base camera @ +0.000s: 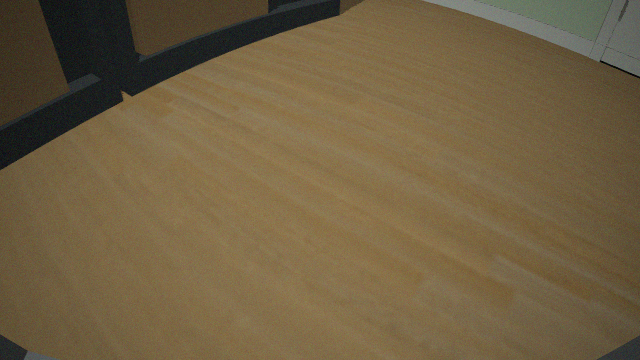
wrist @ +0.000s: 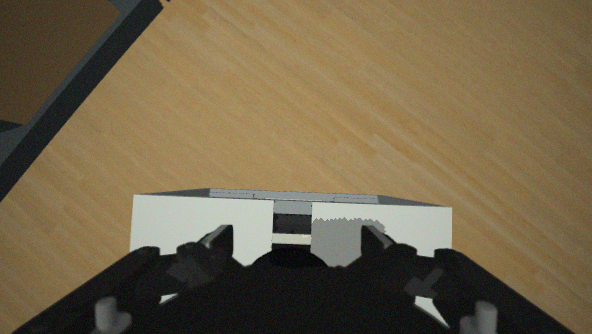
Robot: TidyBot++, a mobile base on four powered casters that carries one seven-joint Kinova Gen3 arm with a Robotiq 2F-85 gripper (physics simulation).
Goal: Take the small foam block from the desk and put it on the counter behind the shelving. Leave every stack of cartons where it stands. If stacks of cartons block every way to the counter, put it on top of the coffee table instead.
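Places are measured from the arm's base along level axes (x ahead, y left, z up), in millimetres.
Pixels of known places: gripper, between the fingertips: (wrist: 296, 239).
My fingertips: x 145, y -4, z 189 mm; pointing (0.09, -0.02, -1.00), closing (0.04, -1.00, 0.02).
Observation:
Behind a point stands the place of what it marks.
My gripper (wrist: 296, 239) @(x 145, y -4, z 189 mm) is open in the wrist view, its two dark fingertips wide apart with nothing between them. It hangs above the white top of my own base. The small foam block, the desk, the counter and the coffee table do not show in either view. A dark-framed unit with brown panels or boxes, which looks like the shelving (base camera: 210, 54) (wrist: 75, 107), stands at the upper left of both views. I cannot tell whether the brown parts are cartons.
The wood floor (base camera: 320, 200) @(x 447, y -10, z -397 mm) (wrist: 310, 110) @(x 413, y -43, z -396 mm) stretches beside the dark unit. A white-edged, pale green panel (base camera: 555, 15) @(x 1688, y -1244, z -252 mm) stands at the upper right of the base view, with a white surface next to it. My white base (wrist: 190, 215) @(x 122, y 158, z -14 mm) shows below the gripper.

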